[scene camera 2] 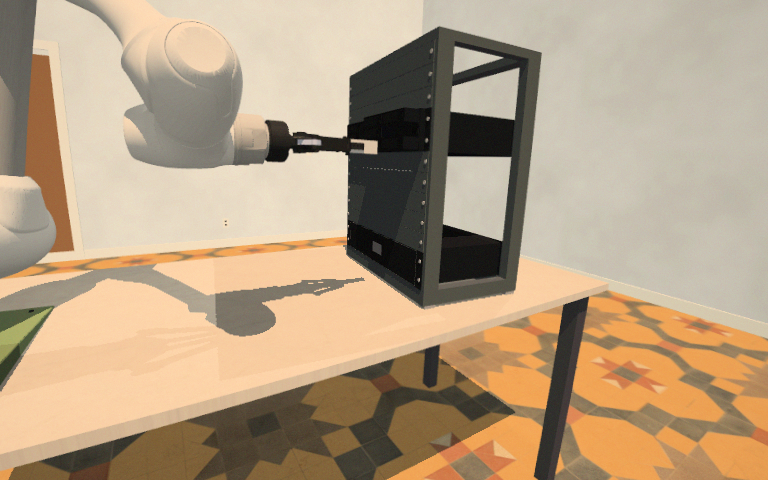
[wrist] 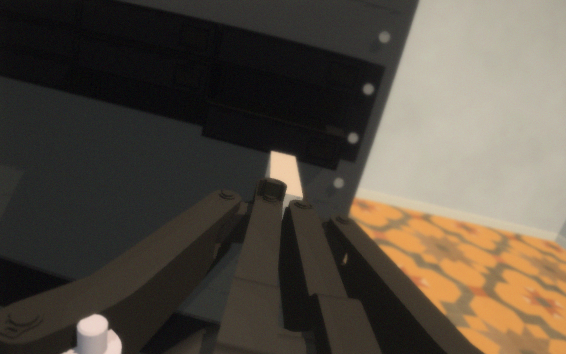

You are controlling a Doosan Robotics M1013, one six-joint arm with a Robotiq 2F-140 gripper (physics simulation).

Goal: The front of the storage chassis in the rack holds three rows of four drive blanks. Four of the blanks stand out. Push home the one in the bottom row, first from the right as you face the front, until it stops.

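Frame: origin at the arm's base, x ahead, y left, z up, level; metres.
Seen in the pictures: gripper, fingertip midpoint: (scene camera 2: 375, 147) (wrist: 278, 173).
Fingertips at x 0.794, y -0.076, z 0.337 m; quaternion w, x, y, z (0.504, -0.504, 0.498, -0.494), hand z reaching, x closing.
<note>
A point is followed by its place in that frame.
The storage chassis (scene camera 2: 481, 134) {x 1.040, y -0.142, z 0.379 m} (wrist: 150, 65) {x 0.847, y 0.033, z 0.379 m} is a black unit in the upper part of the grey rack (scene camera 2: 440, 169) {x 0.907, y -0.161, z 0.295 m}. The bottom-row blank first from the right (wrist: 270, 131) {x 0.839, y -0.066, z 0.352 m} is black and stands out from the front in the wrist view; its outline is too dark to tell in the scene view. My gripper (scene camera 2: 364, 146) {x 0.794, y -0.076, z 0.337 m} (wrist: 278, 173) {x 0.794, y -0.076, z 0.337 m} is shut and empty, its pale fingertips together and pointing at the rack front. In the wrist view the tips overlap the lower edge of that blank, near its middle. Whether they touch it cannot be told. Neighbouring blanks are dark and hard to separate.
Grey panels (scene camera 2: 385, 189) {x 0.899, y 0.050, z 0.236 m} cover the front below the chassis, and a second black unit (scene camera 2: 470, 257) {x 1.044, y -0.137, z 0.079 m} sits at the rack's bottom. Screws line the rack's right post. The rack stands on a pale table (scene camera 2: 317, 339) {x 0.621, y -0.183, z -0.023 m}. A green object (scene camera 2: 22, 333) {x 0.144, y 0.026, z -0.005 m} lies at the table's left.
</note>
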